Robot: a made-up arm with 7 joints. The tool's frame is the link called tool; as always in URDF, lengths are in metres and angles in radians.
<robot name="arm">
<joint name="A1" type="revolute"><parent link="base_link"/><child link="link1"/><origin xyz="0.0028 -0.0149 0.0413" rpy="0 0 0"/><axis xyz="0 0.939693 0.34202"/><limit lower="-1.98" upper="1.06" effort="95" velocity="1.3"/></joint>
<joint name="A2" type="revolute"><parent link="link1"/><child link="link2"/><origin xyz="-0.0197 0.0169 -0.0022" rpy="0 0 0"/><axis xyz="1 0 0"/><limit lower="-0.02" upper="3.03" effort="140" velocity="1.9"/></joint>
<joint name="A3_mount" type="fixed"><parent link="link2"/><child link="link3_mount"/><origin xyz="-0.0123 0.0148 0.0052" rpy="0 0 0"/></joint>
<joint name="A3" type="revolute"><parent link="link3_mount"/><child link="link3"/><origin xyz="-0.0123 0.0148 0.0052" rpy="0 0 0"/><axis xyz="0 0 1"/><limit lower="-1.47" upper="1.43" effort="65" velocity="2"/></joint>
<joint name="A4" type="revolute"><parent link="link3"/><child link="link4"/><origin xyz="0.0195 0.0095 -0.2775" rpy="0 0 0"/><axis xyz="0 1 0"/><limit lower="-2.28" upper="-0.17" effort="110" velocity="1.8"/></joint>
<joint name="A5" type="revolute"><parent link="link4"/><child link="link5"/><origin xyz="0.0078 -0.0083 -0.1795" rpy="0 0 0"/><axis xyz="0 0 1"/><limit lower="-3.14" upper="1.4" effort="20" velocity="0.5"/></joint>
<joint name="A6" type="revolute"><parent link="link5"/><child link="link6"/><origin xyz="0.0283 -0.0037 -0.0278" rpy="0 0 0"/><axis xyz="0 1 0"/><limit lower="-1.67" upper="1.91" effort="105" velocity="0.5"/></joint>
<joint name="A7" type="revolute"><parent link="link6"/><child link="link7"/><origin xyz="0.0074 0.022 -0.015" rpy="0 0 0"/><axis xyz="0 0 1"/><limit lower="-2.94" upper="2.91" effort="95" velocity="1.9"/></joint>
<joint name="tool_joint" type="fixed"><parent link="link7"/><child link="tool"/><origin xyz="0.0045 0.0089 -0.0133" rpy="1.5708 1.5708 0"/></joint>
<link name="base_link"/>
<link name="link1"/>
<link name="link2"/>
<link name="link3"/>
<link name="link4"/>
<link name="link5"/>
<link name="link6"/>
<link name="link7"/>
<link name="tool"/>
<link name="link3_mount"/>
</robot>
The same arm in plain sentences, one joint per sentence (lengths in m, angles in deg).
The arm has seven revolute joints in a row. What follows holds with every joint at zero, and every direction is one of the base frame's. The first joint lies 0.0028 m along +x and 0.0149 m along -y and 0.0413 m along +z from the base frame's origin and turns about the direction (0, 0.9397, 0.342), from -113.45 to 60.73 deg. The second joint lies 0.0197 m along -x and 0.0169 m along +y and 0.0022 m along -z from the first joint and turns about +x, from -1.15 to 173.61 deg. The third joint lies 0.0246 m along -x and 0.0296 m along +y and 0.0104 m along +z from the second joint and turns about +z, from -84.22 to 81.93 deg. The fourth joint lies 0.0195 m along +x and 0.0095 m along +y and 0.2775 m along -z from the third joint and turns about +y, from -130.63 to -9.74 deg. The fifth joint lies 0.0078 m along +x and 0.0083 m along -y and 0.1795 m along -z from the fourth joint and turns about +z, from -179.91 to 80.21 deg. The sixth joint lies 0.0283 m along +x and 0.0037 m along -y and 0.0278 m along -z from the fifth joint and turns about +y, from -95.68 to 109.43 deg. The seventh joint lies 0.0074 m along +x and 0.0220 m along +y and 0.0150 m along -z from the sixth joint and turns about +z, from -168.45 to 166.73 deg. The tool frame, which is the frame that the pose is given for, lies 0.0045 m along +x and 0.0089 m along +y and 0.0133 m along -z from the seventh joint; its axes are the base frame's turned by roll 90.00, pitch 90.00 and yaw 0.00 deg (as in URDF: about the fixed x, then y, then z).
